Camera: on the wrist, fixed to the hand. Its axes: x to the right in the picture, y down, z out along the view.
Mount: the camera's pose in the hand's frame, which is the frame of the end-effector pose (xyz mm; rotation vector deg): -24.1 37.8 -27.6 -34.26 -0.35 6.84
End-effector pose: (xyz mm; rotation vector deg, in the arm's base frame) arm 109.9 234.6 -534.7 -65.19 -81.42 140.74
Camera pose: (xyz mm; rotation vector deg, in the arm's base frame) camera 155.3 223.0 -558.7 65.70 110.22 -106.04
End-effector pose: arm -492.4 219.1 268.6 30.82 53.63 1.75
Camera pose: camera -520.5 257.6 290.9 2.14 47.90 23.13
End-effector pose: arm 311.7 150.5 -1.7 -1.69 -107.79 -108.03
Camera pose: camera 354.5 133.8 24.0 -18.98 -70.14 -130.93
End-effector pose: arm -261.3 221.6 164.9 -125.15 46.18 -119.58
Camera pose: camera -299.8 207.0 132.1 107.37 -79.19 91.46
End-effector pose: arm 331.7 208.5 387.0 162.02 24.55 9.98
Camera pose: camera 314.8 173.4 422.3 129.60 9.45 15.28
